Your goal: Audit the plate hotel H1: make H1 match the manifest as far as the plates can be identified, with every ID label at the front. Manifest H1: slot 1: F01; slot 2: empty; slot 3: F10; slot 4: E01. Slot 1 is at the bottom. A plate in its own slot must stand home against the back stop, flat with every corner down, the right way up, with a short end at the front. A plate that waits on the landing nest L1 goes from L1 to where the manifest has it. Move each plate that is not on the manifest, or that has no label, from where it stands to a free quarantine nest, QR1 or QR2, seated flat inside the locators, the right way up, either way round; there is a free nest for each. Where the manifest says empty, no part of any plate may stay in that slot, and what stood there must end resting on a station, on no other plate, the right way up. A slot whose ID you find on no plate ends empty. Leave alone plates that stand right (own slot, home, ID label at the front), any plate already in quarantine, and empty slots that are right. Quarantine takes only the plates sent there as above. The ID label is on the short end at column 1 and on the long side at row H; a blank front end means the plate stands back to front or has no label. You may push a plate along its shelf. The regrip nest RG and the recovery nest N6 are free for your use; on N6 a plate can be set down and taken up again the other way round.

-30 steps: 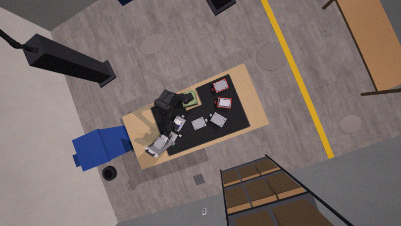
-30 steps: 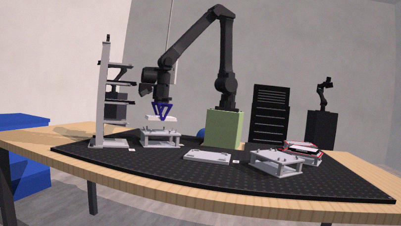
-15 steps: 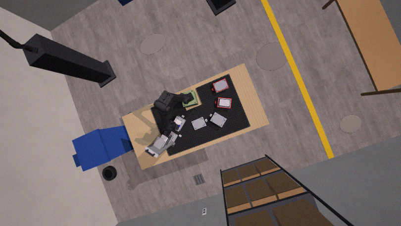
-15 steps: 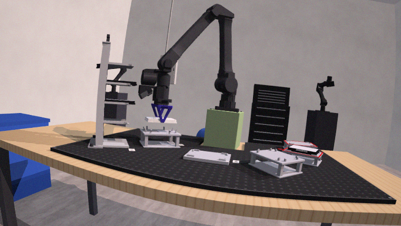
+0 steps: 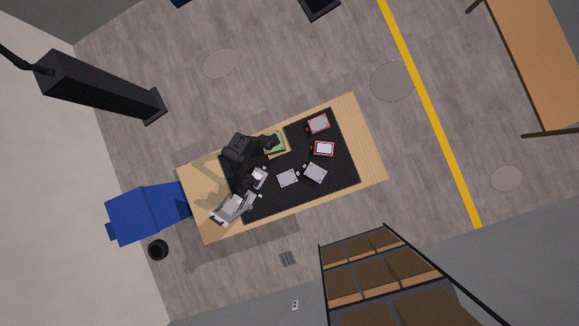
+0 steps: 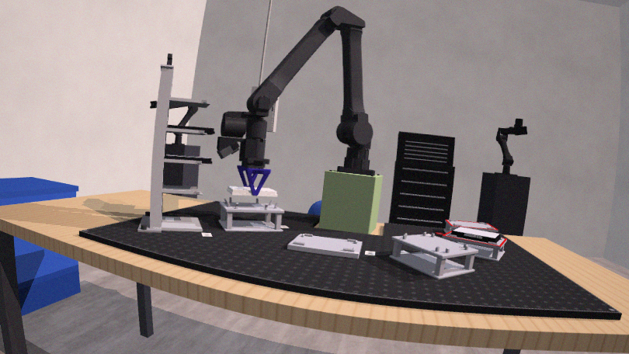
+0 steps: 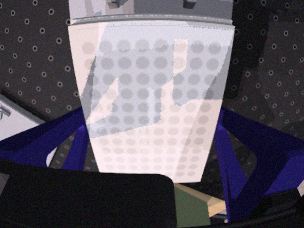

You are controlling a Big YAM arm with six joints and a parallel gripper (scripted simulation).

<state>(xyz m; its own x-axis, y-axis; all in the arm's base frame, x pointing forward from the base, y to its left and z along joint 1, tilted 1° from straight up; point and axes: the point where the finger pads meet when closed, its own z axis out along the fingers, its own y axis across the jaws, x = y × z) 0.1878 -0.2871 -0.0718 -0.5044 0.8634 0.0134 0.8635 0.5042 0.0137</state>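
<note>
Now: hand 50 mm above the regrip nest RG. Round my hand: white well plate: right at my hand; then RG label: 100 mm below, 90 mm to the left, 50 mm behind; then H1 tag: 150 mm ahead, 100 mm below, 70 mm to the right.
</note>
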